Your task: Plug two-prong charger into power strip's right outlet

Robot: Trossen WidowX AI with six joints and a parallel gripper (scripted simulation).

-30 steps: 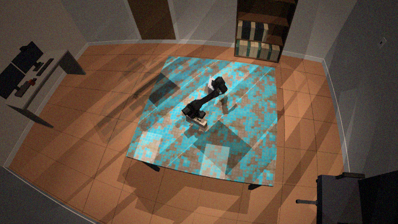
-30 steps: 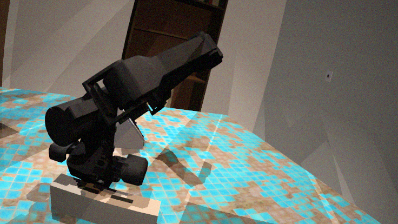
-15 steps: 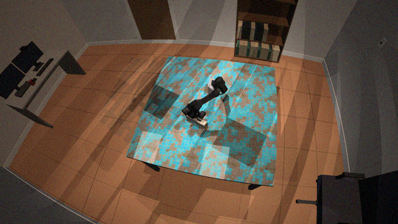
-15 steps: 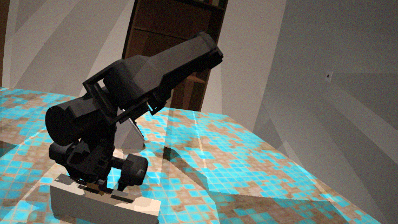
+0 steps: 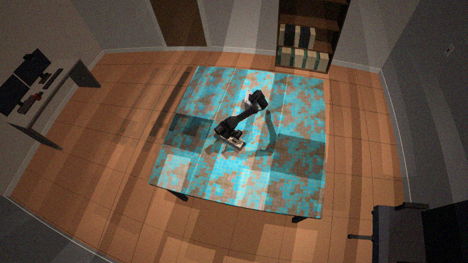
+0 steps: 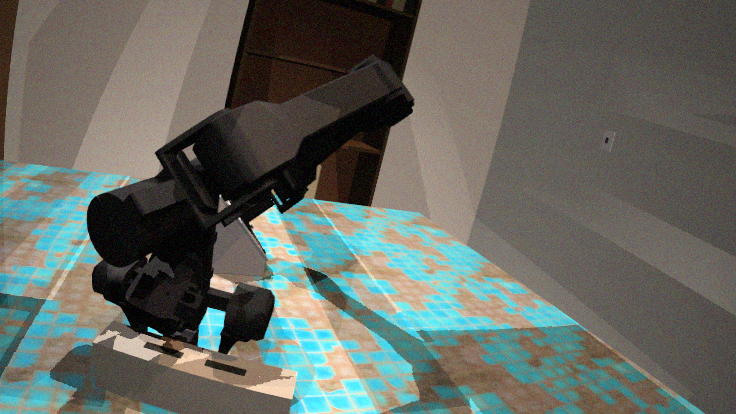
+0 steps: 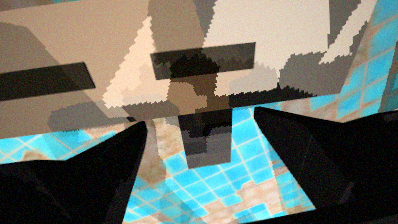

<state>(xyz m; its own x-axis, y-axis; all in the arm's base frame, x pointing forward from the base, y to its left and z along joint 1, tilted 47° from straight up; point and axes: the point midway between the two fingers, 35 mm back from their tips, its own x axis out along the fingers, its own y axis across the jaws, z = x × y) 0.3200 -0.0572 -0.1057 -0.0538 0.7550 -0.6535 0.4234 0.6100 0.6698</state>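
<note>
The two-prong charger is 20 mm ahead of my gripper tip, 10 mm to the right of it and 10 mm above it.
</note>
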